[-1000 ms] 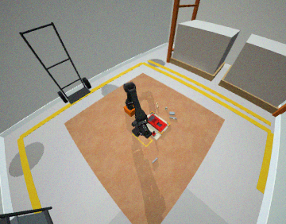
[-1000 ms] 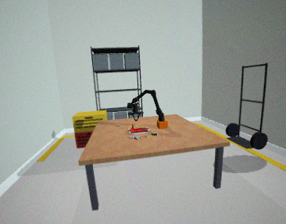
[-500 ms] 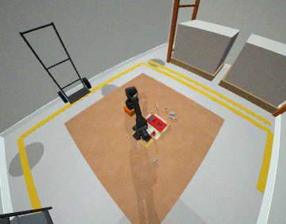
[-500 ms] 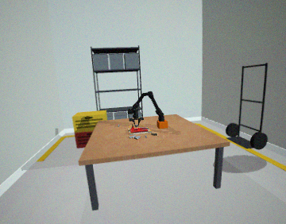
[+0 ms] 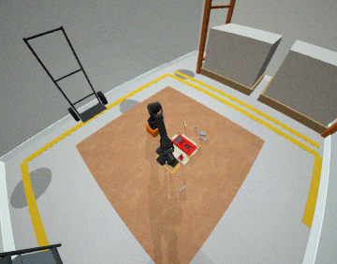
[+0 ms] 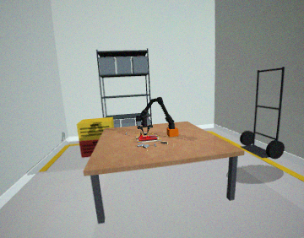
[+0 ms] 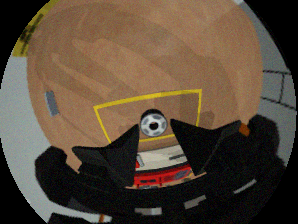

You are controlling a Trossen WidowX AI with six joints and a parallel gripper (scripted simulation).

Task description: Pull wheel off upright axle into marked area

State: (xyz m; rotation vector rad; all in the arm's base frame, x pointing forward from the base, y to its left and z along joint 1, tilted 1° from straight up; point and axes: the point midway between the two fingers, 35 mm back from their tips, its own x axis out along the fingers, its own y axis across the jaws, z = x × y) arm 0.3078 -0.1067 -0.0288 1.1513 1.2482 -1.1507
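The small wheel is right at my gripper tip. Also, from my gripper tip: light plate (10 mm behind, 190 mm to the left).
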